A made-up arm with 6 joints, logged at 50 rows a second.
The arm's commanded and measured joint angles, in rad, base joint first. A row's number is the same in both.
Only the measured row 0 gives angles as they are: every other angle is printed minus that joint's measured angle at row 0.
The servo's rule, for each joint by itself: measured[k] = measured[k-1] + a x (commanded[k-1-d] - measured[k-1]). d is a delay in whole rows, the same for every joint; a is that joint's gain. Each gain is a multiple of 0.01, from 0.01 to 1. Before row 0 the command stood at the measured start. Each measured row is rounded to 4 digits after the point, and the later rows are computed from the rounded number. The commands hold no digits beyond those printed.
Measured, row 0:
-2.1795, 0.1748, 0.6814, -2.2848, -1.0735, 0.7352
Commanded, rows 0 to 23:
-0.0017, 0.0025, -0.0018, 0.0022, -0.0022, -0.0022
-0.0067, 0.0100, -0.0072, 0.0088, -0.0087, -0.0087
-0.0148, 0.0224, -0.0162, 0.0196, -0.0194, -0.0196
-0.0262, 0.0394, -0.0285, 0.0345, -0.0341, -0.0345
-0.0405, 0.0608, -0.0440, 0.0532, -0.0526, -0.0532
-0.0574, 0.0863, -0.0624, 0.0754, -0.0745, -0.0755
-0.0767, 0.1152, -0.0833, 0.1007, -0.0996, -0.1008
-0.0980, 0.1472, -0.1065, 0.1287, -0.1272, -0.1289
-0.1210, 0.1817, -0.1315, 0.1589, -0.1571, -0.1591
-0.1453, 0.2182, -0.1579, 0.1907, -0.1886, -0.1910
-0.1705, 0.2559, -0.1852, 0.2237, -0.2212, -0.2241
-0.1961, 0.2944, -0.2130, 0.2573, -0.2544, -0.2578
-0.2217, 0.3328, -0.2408, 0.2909, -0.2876, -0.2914
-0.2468, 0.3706, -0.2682, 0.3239, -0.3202, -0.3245
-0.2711, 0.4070, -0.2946, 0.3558, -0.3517, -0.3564
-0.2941, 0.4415, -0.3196, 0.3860, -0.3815, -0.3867
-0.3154, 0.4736, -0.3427, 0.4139, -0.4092, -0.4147
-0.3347, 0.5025, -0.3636, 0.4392, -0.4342, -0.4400
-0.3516, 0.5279, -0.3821, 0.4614, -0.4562, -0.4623
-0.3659, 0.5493, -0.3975, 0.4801, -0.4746, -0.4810
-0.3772, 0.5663, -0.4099, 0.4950, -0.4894, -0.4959
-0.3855, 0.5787, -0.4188, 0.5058, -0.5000, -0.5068
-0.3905, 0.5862, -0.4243, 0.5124, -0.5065, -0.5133
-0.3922, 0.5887, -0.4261, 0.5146, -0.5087, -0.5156
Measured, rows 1 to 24:
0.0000, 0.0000, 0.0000, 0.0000, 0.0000, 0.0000
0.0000, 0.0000, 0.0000, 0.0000, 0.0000, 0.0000
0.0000, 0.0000, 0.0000, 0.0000, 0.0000, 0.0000
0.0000, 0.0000, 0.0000, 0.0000, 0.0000, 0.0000
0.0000, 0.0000, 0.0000, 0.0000, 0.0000, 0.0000
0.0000, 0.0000, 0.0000, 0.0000, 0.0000, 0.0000
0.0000, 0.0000, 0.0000, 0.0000, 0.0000, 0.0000
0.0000, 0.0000, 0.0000, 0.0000, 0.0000, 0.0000
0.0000, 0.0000, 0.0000, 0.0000, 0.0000, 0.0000
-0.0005, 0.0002, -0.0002, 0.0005, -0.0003, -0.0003
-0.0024, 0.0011, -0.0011, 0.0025, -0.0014, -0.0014
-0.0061, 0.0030, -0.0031, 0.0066, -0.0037, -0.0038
-0.0121, 0.0063, -0.0064, 0.0133, -0.0077, -0.0078
-0.0206, 0.0112, -0.0113, 0.0229, -0.0135, -0.0137
-0.0316, 0.0180, -0.0179, 0.0355, -0.0214, -0.0217
-0.0451, 0.0267, -0.0264, 0.0511, -0.0316, -0.0320
-0.0610, 0.0375, -0.0368, 0.0697, -0.0440, -0.0446
-0.0790, 0.0505, -0.0491, 0.0911, -0.0587, -0.0595
-0.0989, 0.0656, -0.0632, 0.1150, -0.0756, -0.0766
-0.1204, 0.0827, -0.0791, 0.1411, -0.0945, -0.0958
-0.1431, 0.1018, -0.0965, 0.1690, -0.1153, -0.1169
-0.1667, 0.1226, -0.1153, 0.1983, -0.1377, -0.1396
-0.1907, 0.1449, -0.1352, 0.2284, -0.1614, -0.1636
-0.2148, 0.1685, -0.1559, 0.2590, -0.1861, -0.1887
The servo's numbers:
d 9
a 0.30 0.09 0.13 0.24 0.13 0.13

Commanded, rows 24 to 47:
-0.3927, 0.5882, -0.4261, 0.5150, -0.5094, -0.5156
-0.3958, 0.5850, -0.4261, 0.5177, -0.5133, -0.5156
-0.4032, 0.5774, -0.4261, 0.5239, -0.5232, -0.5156
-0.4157, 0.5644, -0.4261, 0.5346, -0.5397, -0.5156
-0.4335, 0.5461, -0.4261, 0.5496, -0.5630, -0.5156
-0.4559, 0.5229, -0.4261, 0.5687, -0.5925, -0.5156
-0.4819, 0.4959, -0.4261, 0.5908, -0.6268, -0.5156
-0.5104, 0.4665, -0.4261, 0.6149, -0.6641, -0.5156
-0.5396, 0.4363, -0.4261, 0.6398, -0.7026, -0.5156
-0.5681, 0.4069, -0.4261, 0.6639, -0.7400, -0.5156
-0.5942, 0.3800, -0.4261, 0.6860, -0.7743, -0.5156
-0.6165, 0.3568, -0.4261, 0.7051, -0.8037, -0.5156
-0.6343, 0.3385, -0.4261, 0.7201, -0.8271, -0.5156
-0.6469, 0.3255, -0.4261, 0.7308, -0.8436, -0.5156
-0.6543, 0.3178, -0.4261, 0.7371, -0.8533, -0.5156
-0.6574, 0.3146, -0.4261, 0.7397, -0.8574, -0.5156
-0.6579, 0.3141, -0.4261, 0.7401, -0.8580, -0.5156
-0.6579, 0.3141, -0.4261, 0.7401, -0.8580, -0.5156
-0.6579, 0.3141, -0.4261, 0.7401, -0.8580, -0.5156
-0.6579, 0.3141, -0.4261, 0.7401, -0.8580, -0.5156
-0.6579, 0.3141, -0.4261, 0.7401, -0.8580, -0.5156
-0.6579, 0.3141, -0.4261, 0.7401, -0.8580, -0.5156
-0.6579, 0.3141, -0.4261, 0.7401, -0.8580, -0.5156
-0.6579, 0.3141, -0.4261, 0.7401, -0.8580, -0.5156
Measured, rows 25 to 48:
-0.2386, 0.1931, -0.1772, 0.2895, -0.2115, -0.2144
-0.2616, 0.2183, -0.1987, 0.3194, -0.2372, -0.2404
-0.2835, 0.2439, -0.2201, 0.3482, -0.2628, -0.2663
-0.3039, 0.2695, -0.2412, 0.3754, -0.2879, -0.2918
-0.3225, 0.2947, -0.2615, 0.4005, -0.3122, -0.3164
-0.3389, 0.3191, -0.2808, 0.4232, -0.3352, -0.3397
-0.3529, 0.3425, -0.2987, 0.4430, -0.3566, -0.3614
-0.3642, 0.3644, -0.3150, 0.4597, -0.3761, -0.3811
-0.3726, 0.3846, -0.3294, 0.4729, -0.3933, -0.3986
-0.3786, 0.4029, -0.3420, 0.4830, -0.4084, -0.4138
-0.3838, 0.4193, -0.3529, 0.4913, -0.4220, -0.4270
-0.3896, 0.4335, -0.3624, 0.4991, -0.4352, -0.4385
-0.3974, 0.4453, -0.3707, 0.5076, -0.4488, -0.4485
-0.4082, 0.4544, -0.3779, 0.5177, -0.4636, -0.4572
-0.4225, 0.4606, -0.3842, 0.5299, -0.4804, -0.4648
-0.4403, 0.4638, -0.3896, 0.5445, -0.4994, -0.4714
-0.4613, 0.4640, -0.3943, 0.5614, -0.5208, -0.4771
-0.4848, 0.4615, -0.3984, 0.5802, -0.5444, -0.4821
-0.5098, 0.4566, -0.4020, 0.6003, -0.5698, -0.4865
-0.5351, 0.4497, -0.4051, 0.6209, -0.5964, -0.4903
-0.5595, 0.4413, -0.4078, 0.6411, -0.6233, -0.4936
-0.5819, 0.4320, -0.4102, 0.6601, -0.6498, -0.4965
-0.6014, 0.4224, -0.4123, 0.6771, -0.6750, -0.4990
-0.6173, 0.4130, -0.4141, 0.6915, -0.6982, -0.5012

